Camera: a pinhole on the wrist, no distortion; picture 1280 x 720 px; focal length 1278.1 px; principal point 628.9 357.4 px. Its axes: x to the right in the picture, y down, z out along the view. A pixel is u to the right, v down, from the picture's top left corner.
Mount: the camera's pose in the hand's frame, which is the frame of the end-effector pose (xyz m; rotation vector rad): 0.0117 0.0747 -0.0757 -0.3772 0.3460 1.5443
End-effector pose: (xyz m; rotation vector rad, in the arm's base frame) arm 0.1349 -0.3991 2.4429 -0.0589 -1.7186 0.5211
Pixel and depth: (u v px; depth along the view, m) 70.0 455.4 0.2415
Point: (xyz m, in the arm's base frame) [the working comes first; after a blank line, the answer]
In the camera's frame: -0.1056 0.0185 0.2415

-0.0605 -0.3822 2.3770
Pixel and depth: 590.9 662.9 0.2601
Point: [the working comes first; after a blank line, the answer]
In the camera's frame: -0.0077 0.0622 0.2601

-0.0479 -0.3022 2.3044
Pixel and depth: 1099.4 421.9 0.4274
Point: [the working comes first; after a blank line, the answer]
In the camera's frame: 0.1573 0.0216 0.4274

-0.1834 -0.1146 2.2467
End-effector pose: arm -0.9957 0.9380 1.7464 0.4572 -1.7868 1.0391
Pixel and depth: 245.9 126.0 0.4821
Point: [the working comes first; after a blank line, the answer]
In the camera's frame: -0.1445 -0.0873 0.4821

-1.3837 0.6976 1.6890
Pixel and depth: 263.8 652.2 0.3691
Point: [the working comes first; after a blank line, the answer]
In the camera's frame: -0.1054 0.0851 0.3691

-1.2276 0.7630 1.5651
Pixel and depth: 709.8 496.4 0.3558
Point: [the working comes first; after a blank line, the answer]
In the camera's frame: 0.0225 0.0387 0.3558

-1.2865 0.8865 1.5682
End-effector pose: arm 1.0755 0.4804 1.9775 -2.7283 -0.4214 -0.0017
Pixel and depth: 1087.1 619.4 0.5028
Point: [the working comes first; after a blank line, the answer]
In the camera's frame: 0.1803 0.1031 0.5028

1.0961 0.1531 1.5316
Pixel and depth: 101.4 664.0 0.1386
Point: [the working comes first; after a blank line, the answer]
In the camera's frame: -0.0572 0.0332 0.1386

1.0729 0.4253 1.8769
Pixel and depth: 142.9 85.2 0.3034
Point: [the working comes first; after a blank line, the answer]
In the camera's frame: -0.1154 -0.0646 0.3034

1.1598 0.4978 1.7117
